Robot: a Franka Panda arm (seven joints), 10 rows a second.
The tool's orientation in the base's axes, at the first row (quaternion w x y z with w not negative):
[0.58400 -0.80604 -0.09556 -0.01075]
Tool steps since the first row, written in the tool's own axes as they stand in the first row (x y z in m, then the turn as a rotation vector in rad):
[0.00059 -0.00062 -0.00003 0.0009 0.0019 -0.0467]
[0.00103 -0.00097 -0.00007 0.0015 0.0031 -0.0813]
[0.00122 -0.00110 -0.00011 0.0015 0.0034 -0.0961]
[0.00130 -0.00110 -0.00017 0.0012 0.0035 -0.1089]
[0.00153 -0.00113 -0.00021 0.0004 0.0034 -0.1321]
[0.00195 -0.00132 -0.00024 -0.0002 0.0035 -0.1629]
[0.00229 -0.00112 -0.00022 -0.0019 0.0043 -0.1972]
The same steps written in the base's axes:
[0.00048 0.00024 0.00067 0.0056 -0.0445 0.0132]
[0.00086 0.00037 0.00107 0.0097 -0.0774 0.0231]
[0.00102 0.00040 0.00123 0.0111 -0.0915 0.0275]
[0.00111 0.00035 0.00125 0.0120 -0.1036 0.0315]
[0.00133 0.00036 0.00133 0.0134 -0.1256 0.0388]
[0.00172 0.00044 0.00157 0.0157 -0.1548 0.0484]
[0.00208 0.00045 0.00142 0.0174 -0.1876 0.0584]

